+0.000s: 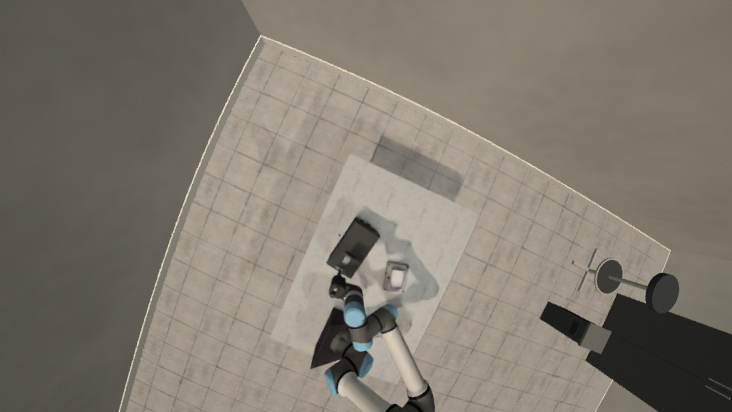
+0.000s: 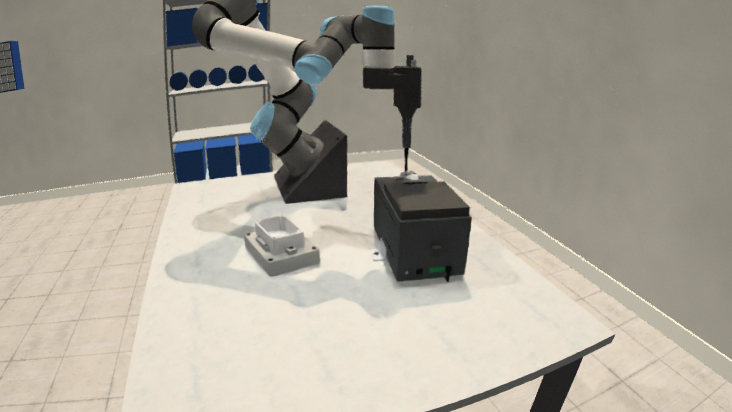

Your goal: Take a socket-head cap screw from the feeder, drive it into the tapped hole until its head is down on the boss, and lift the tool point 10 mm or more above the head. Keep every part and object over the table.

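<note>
The black screw feeder (image 1: 360, 237) (image 2: 435, 235) stands on the table, with a small light metal pick-up part (image 1: 346, 259) (image 2: 408, 176) on top at its arm-side end. My screwdriver (image 1: 338, 272) (image 2: 406, 169) points straight down, and its tip is at or just above this part. Whether it touches, and whether a screw is on the tip, is too small to tell. A light grey open-topped housing (image 2: 290, 243) sits on a grey base block (image 2: 286, 264) (image 1: 387, 287), apart from the feeder. The tapped hole and its boss cannot be made out for certain.
The arm's dark wedge-shaped mount (image 1: 326, 340) (image 2: 327, 176) stands at the table's arm end. The pale table (image 1: 440, 225) (image 2: 230, 348) carries the feeder, the block and the mount. A shelf rack (image 2: 169, 112) with blue boxes stands behind. A round stool (image 1: 662, 292) stands off the table.
</note>
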